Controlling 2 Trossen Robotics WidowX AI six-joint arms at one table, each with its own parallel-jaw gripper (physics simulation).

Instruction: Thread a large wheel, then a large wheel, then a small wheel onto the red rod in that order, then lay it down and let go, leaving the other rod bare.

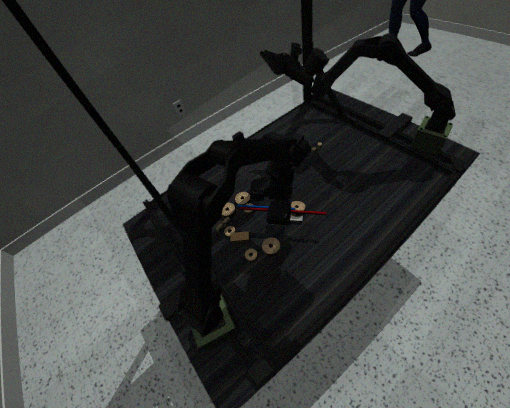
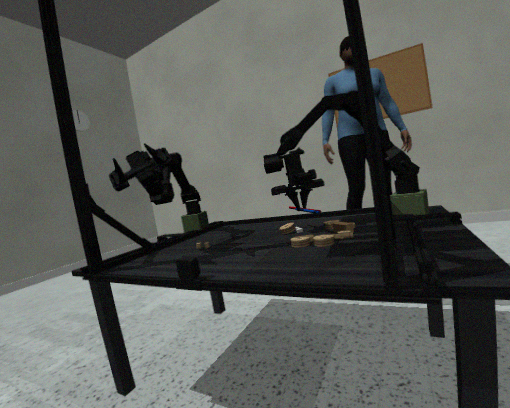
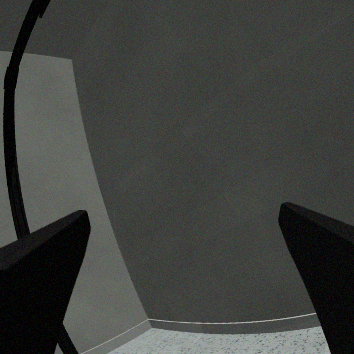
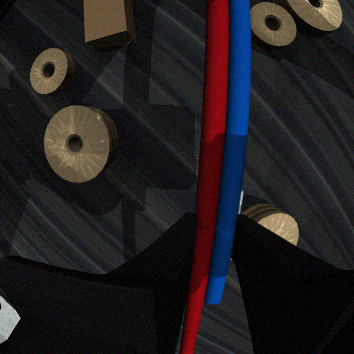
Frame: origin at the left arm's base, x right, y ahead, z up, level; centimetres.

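Where they show: left gripper, between the fingertips: (image 1: 262,51) (image 2: 129,151) (image 3: 185,217); right gripper, between the fingertips: (image 2: 302,210) (image 4: 213,222); left arm's base, origin of its link: (image 1: 435,126) (image 2: 194,213); right arm's base, origin of its link: (image 1: 209,318) (image 2: 408,192).
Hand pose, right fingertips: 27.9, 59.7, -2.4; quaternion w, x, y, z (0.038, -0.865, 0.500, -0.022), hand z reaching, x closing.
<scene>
Each offset is from my right fingertips to the top centre of the thing, as dx, dy, dz.
My right gripper (image 1: 279,216) (image 2: 299,202) (image 4: 213,222) is shut on two thin rods at once, the red rod @[-0.4, +0.3, +0.9] (image 1: 314,212) (image 2: 294,208) (image 4: 211,140) and the blue rod @[+4.5, +2.0, +0.9] (image 1: 253,206) (image 2: 312,210) (image 4: 234,105). It holds them side by side and level above the table. Both rods are bare. Tan wheels lie flat below: a large wheel @[-2.4, +9.6, -5.7] (image 1: 270,245) (image 4: 75,143), a small wheel @[+1.2, +15.3, -6.5] (image 1: 250,254) (image 4: 49,70), another large wheel @[-1.3, -6.5, -4.4] (image 1: 298,206) (image 4: 279,221) partly under the fingers, and more near the rods' far end (image 1: 242,197) (image 4: 273,23). My left gripper (image 1: 267,57) (image 2: 117,178) (image 3: 185,217) is open and empty, raised far off, facing the wall.
A tan block @[+7.6, +13.0, -4.8] (image 1: 240,235) (image 4: 105,21) lies among the wheels. A small white piece @[-2.1, -3.2, -6.6] (image 1: 295,218) (image 2: 299,229) sits under the right gripper. Two small pegs @[+8.4, -38.9, -6.0] (image 1: 319,144) (image 2: 202,244) lie farther off. Black frame posts (image 1: 307,48) (image 2: 371,142) stand at the table edges. A person (image 2: 352,121) stands behind.
</scene>
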